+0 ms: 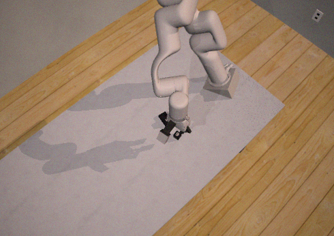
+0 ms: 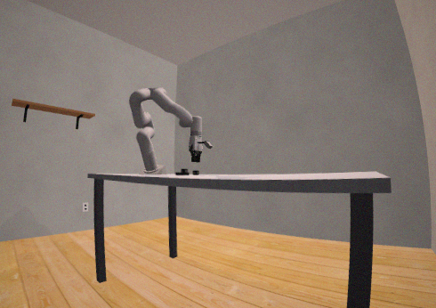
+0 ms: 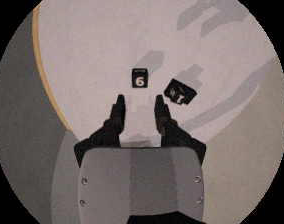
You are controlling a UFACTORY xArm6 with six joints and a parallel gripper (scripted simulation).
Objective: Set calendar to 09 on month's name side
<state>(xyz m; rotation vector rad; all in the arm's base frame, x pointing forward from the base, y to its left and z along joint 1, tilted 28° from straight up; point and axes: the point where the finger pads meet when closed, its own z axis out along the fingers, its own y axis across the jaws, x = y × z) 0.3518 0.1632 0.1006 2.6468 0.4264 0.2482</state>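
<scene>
My hand is 90 mm above the black date cube. Also, from my hand: black cube (10 mm behind, 90 mm to the right, 80 mm below).
</scene>
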